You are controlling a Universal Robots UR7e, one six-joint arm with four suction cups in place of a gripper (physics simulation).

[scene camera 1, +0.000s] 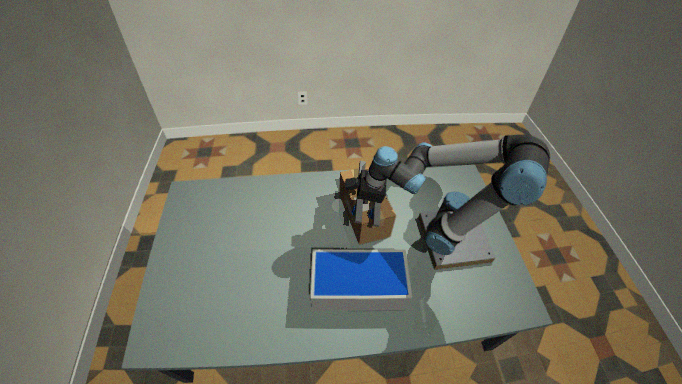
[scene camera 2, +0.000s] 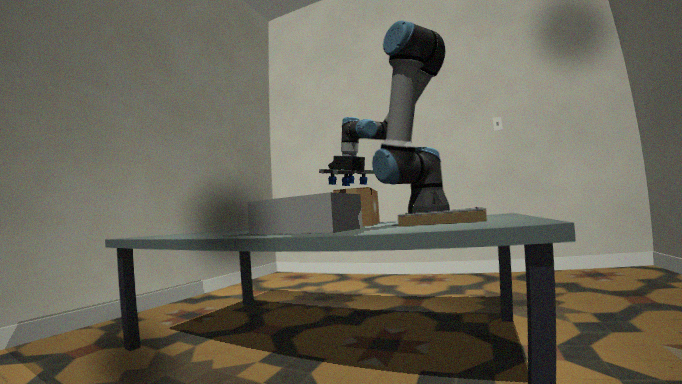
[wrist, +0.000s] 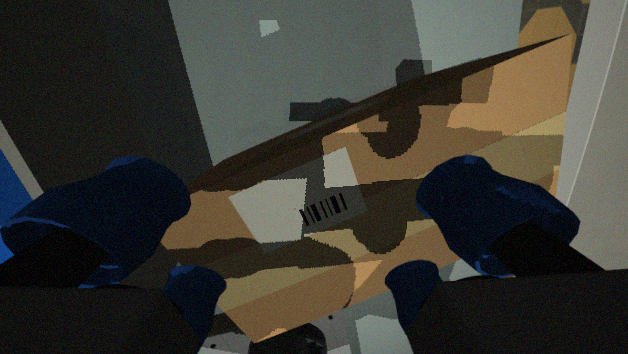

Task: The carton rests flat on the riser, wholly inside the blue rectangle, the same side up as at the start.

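Pixels of known places: hand, tool point: [scene camera 2: 348, 184] [wrist: 306, 244]; arm's base, link origin: [scene camera 2: 428, 211] [wrist: 288, 346].
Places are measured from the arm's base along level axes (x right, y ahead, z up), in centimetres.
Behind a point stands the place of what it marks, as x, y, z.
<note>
The brown carton [scene camera 1: 376, 233] @[-4.4, 30.4, 1.7] [scene camera 2: 371, 206] @[1.7, 24.8, 3.8] [wrist: 280, 302] @[1.1, 28.5, 11.7] rests on the table behind the riser, turned at an angle to it. Its white label with a barcode [wrist: 324, 209] @[4.7, 37.1, 11.7] faces up. The grey riser [scene camera 1: 360, 304] @[-36.8, 35.7, 2.5] [scene camera 2: 295, 215] @[-36.4, 31.4, 1.8] [wrist: 14, 157] @[-17.7, 40.7, 8.0] bears the blue rectangle [scene camera 1: 345, 280] @[-30.3, 41.8, 8.0] [wrist: 9, 182] @[-19.0, 38.8, 8.0], which has a pale border and holds no carton. My gripper [scene camera 1: 365, 210] @[3.2, 36.5, 14.4] [scene camera 2: 347, 180] [wrist: 304, 252] @[3.2, 36.5, 14.4] is open, with its four blue cups a little above the carton's top and a gap between them in the scene camera 2 view. The riser hides the carton's lower part there.
The arm's base stands on a plate [scene camera 1: 475, 252] @[-9.3, -12.9, -0.1] [scene camera 2: 442, 217] @[-13.9, -9.0, -1.9] to the right of the carton and riser. The green-grey table [scene camera 1: 215, 280] @[-30.9, 94.4, -4.0] [scene camera 2: 475, 237] @[-42.2, -24.0, -5.7] carries everything. Walls stand behind it and at the sides.
</note>
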